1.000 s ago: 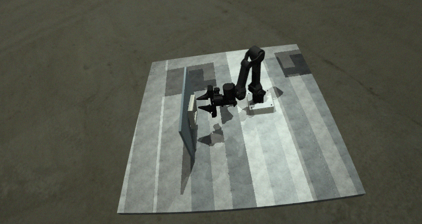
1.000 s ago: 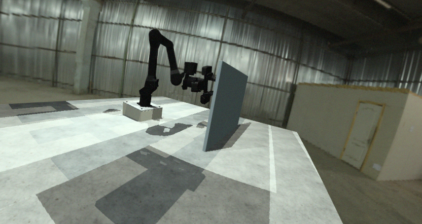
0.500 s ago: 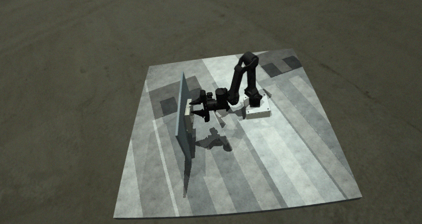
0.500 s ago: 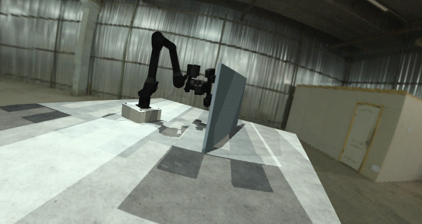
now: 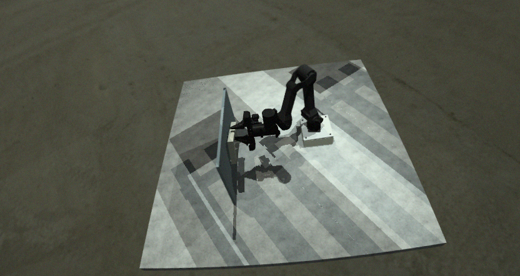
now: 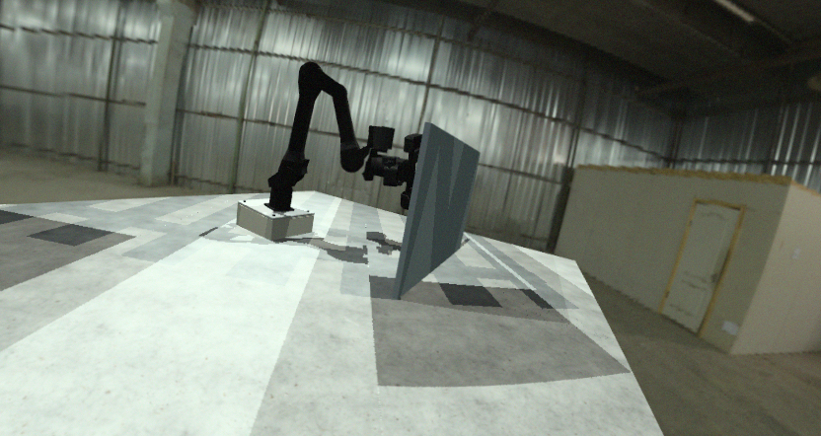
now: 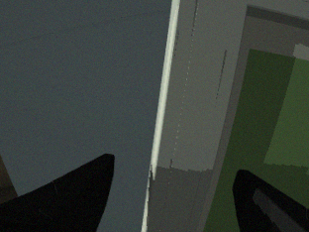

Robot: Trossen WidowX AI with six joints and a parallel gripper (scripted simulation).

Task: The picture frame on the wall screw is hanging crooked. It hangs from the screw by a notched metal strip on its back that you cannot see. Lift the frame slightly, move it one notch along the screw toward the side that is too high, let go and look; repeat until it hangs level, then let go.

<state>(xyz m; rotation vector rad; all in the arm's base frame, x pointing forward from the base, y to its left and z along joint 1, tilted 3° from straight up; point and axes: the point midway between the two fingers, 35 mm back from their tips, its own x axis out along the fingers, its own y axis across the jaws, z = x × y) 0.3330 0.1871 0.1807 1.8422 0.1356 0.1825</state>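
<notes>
The picture frame is 10 mm to the left of my gripper tip and 50 mm below it. Round my gripper tip: grey-blue wall panel: 10 mm ahead, 20 mm to the left, 60 mm below.
</notes>
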